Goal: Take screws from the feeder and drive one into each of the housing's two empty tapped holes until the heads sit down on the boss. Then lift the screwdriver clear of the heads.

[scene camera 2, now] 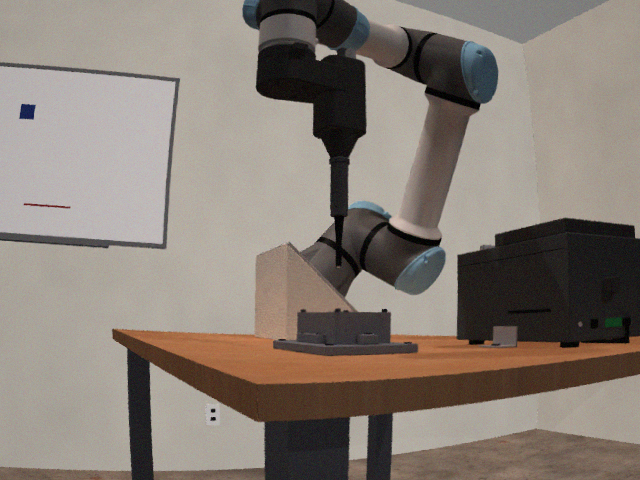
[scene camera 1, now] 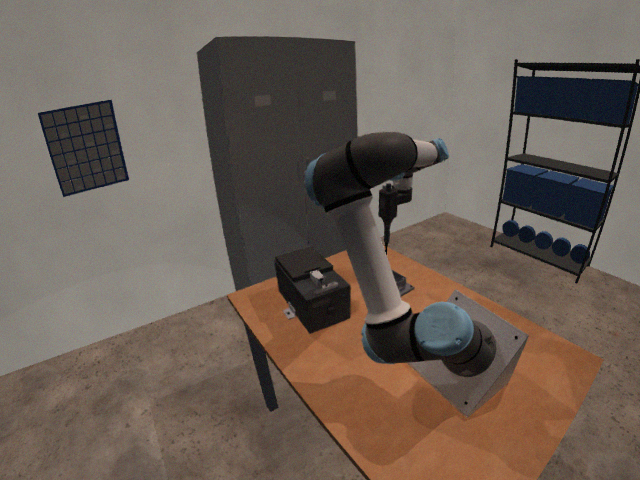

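The dark grey housing point(scene camera 1: 399, 282) point(scene camera 2: 343, 328) stands on its flanged base near the table's far end in the scene camera 1 view. Small dark screw heads show along its top edge in the scene camera 2 view: one at the left point(scene camera 2: 303, 311), one near the middle point(scene camera 2: 337, 311) and one at the right point(scene camera 2: 384, 311). Its holes cannot be made out. My screwdriver point(scene camera 1: 386, 252) point(scene camera 2: 338, 265) points straight down, its tip well above the housing's middle and apart from it. No screw can be made out on the tip. The black screw feeder point(scene camera 1: 323, 304) point(scene camera 2: 511, 294) stands beside the housing.
The arm's slanted grey pedestal point(scene camera 1: 496, 356) point(scene camera 2: 276, 294) stands on the wooden table point(scene camera 1: 356, 413) point(scene camera 2: 206, 356) behind the housing in the scene camera 2 view. A small metal bracket point(scene camera 1: 289, 313) point(scene camera 2: 505, 335) sits by the feeder. A tall cabinet point(scene camera 1: 279, 144) and a shelf rack point(scene camera 1: 508, 149) stand beyond the table.
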